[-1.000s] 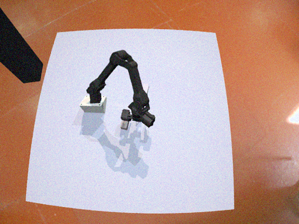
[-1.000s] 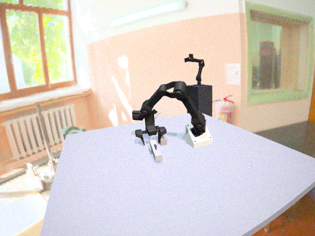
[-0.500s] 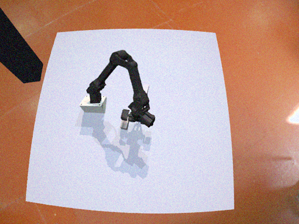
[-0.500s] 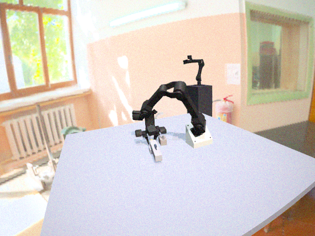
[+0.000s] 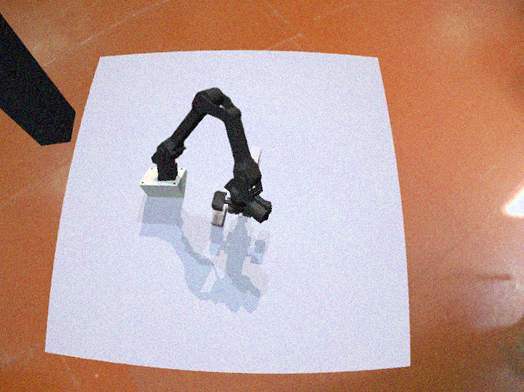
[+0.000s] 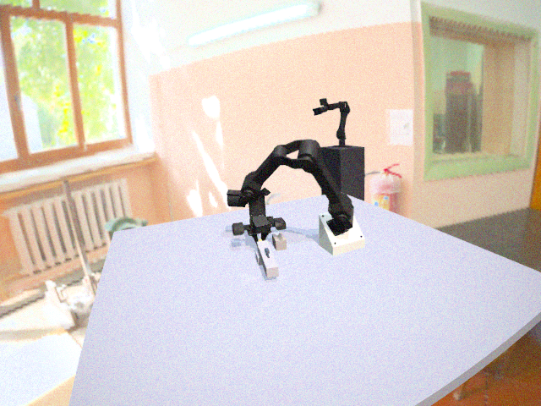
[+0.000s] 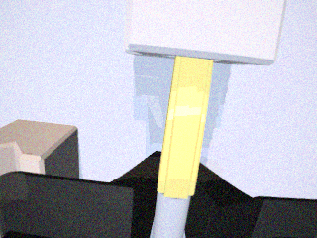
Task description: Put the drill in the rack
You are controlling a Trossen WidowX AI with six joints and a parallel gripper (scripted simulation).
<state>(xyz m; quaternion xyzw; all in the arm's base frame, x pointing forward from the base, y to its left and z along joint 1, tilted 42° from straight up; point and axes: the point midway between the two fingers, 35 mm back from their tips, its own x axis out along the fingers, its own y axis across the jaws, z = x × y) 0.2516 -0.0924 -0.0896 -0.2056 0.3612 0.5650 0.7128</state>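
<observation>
Right now my gripper tip is 1 cm short of the drill, 4 cm to the right of it and 3 cm below it. Also, from my gripper tip: dark key (5 cm ahead, 16 cm to the left, 4 cm above); then rack (8 cm behind).
</observation>
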